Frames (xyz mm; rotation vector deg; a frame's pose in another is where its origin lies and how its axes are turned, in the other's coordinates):
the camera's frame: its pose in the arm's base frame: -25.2 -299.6 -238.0 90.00 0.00 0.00
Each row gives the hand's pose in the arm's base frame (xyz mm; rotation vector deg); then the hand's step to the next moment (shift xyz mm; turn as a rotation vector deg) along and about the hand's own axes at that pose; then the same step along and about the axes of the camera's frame.
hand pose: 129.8 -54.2 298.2 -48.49 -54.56 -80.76
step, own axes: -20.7 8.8 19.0 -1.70 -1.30 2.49
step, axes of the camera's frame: 9.3 -10.6 -25.9 -1.29 -0.63 -2.95
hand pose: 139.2 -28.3 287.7 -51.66 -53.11 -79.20
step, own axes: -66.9 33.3 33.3 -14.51 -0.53 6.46
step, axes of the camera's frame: 34.3 -48.2 -56.5 -0.31 -10.90 -11.56
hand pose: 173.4 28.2 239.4 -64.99 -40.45 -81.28
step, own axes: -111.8 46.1 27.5 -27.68 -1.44 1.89
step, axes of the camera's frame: 40.6 -101.0 -59.4 -3.56 -24.44 -12.72
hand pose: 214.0 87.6 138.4 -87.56 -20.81 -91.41
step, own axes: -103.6 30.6 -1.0 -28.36 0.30 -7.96
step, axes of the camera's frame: 8.0 -105.7 -21.0 -8.86 -27.67 -4.85
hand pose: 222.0 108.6 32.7 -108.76 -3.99 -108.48
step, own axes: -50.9 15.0 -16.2 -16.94 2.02 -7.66
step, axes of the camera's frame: -12.7 -53.8 4.9 -7.38 -17.18 -0.24
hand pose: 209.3 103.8 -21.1 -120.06 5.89 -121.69
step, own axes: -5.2 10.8 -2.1 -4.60 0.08 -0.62
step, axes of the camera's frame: -1.4 -6.9 9.9 -0.57 -4.57 -0.61
